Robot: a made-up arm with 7 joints. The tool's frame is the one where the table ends.
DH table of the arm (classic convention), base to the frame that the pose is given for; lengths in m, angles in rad. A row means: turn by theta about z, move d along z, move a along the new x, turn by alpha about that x. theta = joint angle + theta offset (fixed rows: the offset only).
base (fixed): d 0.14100, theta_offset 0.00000, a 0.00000, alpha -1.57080
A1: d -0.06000, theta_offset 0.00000, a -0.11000, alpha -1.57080
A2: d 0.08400, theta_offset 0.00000, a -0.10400, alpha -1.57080
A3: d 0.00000, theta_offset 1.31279, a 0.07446, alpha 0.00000
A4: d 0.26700, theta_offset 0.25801, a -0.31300, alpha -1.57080
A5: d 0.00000, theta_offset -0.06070, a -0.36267, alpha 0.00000
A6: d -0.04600, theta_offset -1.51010, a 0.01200, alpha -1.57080
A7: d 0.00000, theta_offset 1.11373, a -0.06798, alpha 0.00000
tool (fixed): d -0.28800, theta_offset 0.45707, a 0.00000, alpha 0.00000
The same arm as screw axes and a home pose.
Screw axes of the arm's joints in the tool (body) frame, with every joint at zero. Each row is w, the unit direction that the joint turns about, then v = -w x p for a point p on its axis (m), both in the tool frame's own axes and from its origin. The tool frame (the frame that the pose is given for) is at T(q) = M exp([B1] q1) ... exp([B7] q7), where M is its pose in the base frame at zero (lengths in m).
B1 = (0, 1, 0.000007, -0.9750, 0.0000, 0.2100)
B2 = (0, 0.000007, -1, -0.2270, 0.1000, 0.0000)
B3 = (0, -1, -0.000007, 0.8910, 0.0000, 0.0040)
B4 = (0, -1, -0.000007, 0.9630, 0.0000, -0.0150)
B5 = (-1, 0, 0, 0.0000, -0.6500, -0.0400)
B6 = (-1, 0, 0, 0.0000, -0.2880, -0.0180)
B7 = (0, -0.000007, 1, -0.0300, -0.0610, 0.0000)
M: xyz -0.2100 -0.2870 -0.8340 (m) quaternion w x y z 1 -0.000004 0 0

